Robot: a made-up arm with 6 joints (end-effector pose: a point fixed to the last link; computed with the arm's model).
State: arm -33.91 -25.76 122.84 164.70 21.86 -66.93
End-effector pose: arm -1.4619 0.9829 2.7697 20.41 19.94 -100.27
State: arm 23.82 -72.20 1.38 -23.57 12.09 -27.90
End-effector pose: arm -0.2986 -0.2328 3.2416 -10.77 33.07 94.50
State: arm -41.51 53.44 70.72 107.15 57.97 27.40
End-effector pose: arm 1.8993 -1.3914 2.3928 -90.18 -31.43 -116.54
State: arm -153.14 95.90 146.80 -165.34 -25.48 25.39
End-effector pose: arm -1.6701 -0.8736 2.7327 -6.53 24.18 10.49
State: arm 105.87 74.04 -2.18 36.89 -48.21 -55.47
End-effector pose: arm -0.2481 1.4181 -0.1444 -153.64 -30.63 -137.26
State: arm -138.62 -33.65 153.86 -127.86 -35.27 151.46
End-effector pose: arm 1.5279 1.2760 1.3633 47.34 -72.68 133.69
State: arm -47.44 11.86 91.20 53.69 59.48 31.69
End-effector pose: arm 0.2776 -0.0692 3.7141 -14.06 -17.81 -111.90
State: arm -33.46 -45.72 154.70 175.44 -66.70 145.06
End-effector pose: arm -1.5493 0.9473 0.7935 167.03 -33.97 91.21
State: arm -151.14 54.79 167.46 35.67 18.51 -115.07
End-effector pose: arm 0.1410 0.0240 3.2427 -68.40 38.54 -89.74
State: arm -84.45 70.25 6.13 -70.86 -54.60 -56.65
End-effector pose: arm 0.3262 -1.7829 0.0917 -128.31 -58.63 -90.74
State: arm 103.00 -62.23 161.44 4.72 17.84 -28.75
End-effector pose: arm 0.4078 -1.5635 0.1186 -168.56 -55.30 -139.11
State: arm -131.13 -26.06 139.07 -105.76 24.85 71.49
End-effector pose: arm 1.1340 1.5666 2.2371 -61.24 -21.69 -69.94
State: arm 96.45 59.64 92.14 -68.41 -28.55 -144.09
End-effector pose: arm -0.3138 2.2087 2.7821 -56.45 -26.03 -23.94
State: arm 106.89 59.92 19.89 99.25 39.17 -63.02
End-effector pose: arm -0.8173 2.1734 0.7021 151.92 18.51 -32.55
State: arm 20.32 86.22 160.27 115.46 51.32 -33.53
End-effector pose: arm 1.1700 0.6167 2.9798 -70.51 0.39 -56.95
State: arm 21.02 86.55 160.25 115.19 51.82 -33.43
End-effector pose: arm 1.1708 0.6360 2.9715 -71.08 0.11 -55.92
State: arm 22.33 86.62 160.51 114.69 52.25 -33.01
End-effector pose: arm 1.1483 0.6615 2.9704 -70.89 -0.40 -54.23
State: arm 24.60 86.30 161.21 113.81 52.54 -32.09
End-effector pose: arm 1.0894 0.6944 2.9801 -69.47 -1.21 -51.52
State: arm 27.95 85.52 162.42 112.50 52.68 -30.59
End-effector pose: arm 0.9883 0.7286 3.0006 -66.65 -2.42 -47.73
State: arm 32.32 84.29 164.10 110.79 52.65 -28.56
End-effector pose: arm 0.8479 0.7529 3.0283 -62.48 -3.97 -43.01
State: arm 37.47 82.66 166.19 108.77 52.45 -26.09
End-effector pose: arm 0.6780 0.7533 3.0575 -57.11 -5.78 -37.73
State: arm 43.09 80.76 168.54 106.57 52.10 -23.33
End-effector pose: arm 0.4967 0.7213 3.0817 -50.92 -7.70 -32.31
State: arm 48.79 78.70 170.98 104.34 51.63 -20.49
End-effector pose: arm 0.3232 0.6557 3.0964 -44.31 -9.52 -27.12
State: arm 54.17 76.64 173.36 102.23 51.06 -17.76
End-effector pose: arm 0.1739 0.5647 3.0998 -37.74 -11.06 -22.51
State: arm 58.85 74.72 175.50 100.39 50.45 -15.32
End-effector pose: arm 0.0586 0.4635 3.0935 -31.69 -12.23 -18.72
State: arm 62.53 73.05 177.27 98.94 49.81 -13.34
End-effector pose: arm -0.0219 0.3678 3.0819 -26.57 -12.96 -15.90
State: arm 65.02 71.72 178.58 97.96 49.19 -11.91
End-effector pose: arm -0.0724 0.2901 3.0696 -22.65 -13.29 -14.13
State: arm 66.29 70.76 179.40 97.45 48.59 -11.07
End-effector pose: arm -0.1000 0.2367 3.0608 -20.04 -13.25 -13.34
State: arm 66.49 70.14 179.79 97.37 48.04 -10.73
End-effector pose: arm -0.1120 0.2070 3.0569 -18.60 -12.97 -13.44
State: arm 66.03 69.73 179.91 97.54 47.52 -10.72
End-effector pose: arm -0.1155 0.1923 3.0569 -17.89 -12.54 -14.05
